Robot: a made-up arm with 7 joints.
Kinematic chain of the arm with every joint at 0, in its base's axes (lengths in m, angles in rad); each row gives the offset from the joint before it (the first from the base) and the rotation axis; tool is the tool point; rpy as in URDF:
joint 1: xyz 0 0 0 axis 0.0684 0.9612 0.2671
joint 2: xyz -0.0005 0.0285 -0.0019 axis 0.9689 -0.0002 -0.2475
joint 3: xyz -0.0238 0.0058 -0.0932 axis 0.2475 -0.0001 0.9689
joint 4: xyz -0.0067 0 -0.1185 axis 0.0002 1 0
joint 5: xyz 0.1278 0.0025 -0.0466 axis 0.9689 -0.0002 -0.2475
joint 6: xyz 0.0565 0 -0.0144 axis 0.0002 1 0
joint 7: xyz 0.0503 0 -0.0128 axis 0.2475 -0.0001 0.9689
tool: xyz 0 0 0 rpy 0 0.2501 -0.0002
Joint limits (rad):
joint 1: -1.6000..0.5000
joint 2: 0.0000..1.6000
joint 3: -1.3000..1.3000
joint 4: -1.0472..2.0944
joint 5: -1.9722..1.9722
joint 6: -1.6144..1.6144
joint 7: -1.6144..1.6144
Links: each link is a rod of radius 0.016 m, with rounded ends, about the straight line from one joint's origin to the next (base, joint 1, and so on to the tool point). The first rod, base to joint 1, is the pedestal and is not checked.
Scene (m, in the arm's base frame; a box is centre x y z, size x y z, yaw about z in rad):
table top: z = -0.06
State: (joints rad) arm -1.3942 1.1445 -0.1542 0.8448 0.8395 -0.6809 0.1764
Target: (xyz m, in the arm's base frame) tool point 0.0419 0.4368 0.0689
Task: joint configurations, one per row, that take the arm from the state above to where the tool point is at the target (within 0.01 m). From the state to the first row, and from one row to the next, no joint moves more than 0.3 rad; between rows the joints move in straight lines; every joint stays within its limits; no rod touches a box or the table.
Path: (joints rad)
1: -1.4263 1.2169 -0.3207 1.0947 0.8349 -0.3969 0.1764
2: -1.4583 1.2892 -0.4873 1.3446 0.8303 -0.1129 0.1764
3: -1.4904 1.3616 -0.6538 1.5946 0.8257 0.1711 0.1764
4: -1.5225 1.4340 -0.8203 1.8445 0.8211 0.4551 0.1764
5: -1.5545 1.5064 -0.9869 2.0944 0.8165 0.7391 0.1764

